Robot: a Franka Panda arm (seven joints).
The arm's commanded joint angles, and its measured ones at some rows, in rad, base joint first. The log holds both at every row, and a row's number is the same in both.
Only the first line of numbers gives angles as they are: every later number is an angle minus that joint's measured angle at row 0.
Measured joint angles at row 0:
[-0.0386 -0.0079 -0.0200 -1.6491 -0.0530 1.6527 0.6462]
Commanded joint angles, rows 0 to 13:
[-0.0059 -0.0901 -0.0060 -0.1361 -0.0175 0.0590 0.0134]
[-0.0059 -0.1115 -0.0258 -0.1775 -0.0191 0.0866 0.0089]
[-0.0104 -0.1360 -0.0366 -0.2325 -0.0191 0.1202 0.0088]
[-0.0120 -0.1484 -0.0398 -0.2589 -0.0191 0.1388 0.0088]
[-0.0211 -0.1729 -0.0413 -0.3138 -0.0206 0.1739 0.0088]
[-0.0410 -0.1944 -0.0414 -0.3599 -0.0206 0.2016 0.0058]
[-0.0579 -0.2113 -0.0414 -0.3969 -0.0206 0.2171 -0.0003]
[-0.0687 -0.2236 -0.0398 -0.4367 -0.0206 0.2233 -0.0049]
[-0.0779 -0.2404 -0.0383 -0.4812 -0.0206 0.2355 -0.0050]
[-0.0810 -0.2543 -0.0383 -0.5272 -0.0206 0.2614 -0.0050]
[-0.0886 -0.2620 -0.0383 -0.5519 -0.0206 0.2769 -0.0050]
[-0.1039 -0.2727 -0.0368 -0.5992 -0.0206 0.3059 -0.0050]
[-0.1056 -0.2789 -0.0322 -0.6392 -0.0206 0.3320 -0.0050]
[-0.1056 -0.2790 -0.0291 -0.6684 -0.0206 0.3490 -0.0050]
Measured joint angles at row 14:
[-0.0855 -0.2260 -0.0494 -0.5329 -0.0047 0.2691 -0.0027]
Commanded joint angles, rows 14 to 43:
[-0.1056 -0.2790 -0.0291 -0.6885 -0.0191 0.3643 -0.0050]
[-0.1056 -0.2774 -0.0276 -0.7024 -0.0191 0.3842 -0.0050]
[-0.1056 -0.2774 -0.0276 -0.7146 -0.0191 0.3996 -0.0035]
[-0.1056 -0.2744 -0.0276 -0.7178 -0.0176 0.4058 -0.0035]
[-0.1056 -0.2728 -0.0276 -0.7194 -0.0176 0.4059 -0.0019]
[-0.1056 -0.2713 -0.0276 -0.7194 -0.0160 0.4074 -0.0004]
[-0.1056 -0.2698 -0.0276 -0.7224 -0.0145 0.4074 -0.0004]
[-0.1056 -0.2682 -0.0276 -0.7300 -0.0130 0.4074 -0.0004]
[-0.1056 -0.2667 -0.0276 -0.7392 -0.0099 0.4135 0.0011]
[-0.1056 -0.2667 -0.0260 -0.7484 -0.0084 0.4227 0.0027]
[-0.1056 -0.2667 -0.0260 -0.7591 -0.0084 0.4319 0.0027]
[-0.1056 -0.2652 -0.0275 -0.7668 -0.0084 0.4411 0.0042]
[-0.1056 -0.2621 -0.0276 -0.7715 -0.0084 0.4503 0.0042]
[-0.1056 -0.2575 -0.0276 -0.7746 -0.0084 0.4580 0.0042]
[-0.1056 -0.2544 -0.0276 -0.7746 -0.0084 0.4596 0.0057]
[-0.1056 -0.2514 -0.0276 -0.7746 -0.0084 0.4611 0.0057]
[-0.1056 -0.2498 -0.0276 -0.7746 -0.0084 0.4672 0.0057]
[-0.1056 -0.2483 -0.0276 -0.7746 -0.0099 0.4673 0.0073]
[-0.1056 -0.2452 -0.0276 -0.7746 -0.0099 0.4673 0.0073]
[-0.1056 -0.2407 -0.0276 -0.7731 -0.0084 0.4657 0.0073]
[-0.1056 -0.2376 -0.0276 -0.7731 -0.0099 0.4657 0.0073]
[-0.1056 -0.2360 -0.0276 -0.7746 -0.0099 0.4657 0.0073]
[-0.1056 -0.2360 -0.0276 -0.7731 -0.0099 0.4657 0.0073]
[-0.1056 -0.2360 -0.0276 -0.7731 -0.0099 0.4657 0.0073]
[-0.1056 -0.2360 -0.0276 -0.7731 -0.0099 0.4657 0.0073]
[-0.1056 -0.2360 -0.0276 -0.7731 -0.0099 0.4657 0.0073]
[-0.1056 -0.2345 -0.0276 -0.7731 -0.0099 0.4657 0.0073]
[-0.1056 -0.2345 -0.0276 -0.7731 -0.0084 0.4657 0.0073]
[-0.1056 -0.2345 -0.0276 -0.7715 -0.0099 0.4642 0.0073]
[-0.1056 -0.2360 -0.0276 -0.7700 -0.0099 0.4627 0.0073]
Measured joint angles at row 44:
[-0.0970 -0.2390 -0.0420 -0.7570 -0.0047 0.4424 -0.0022]
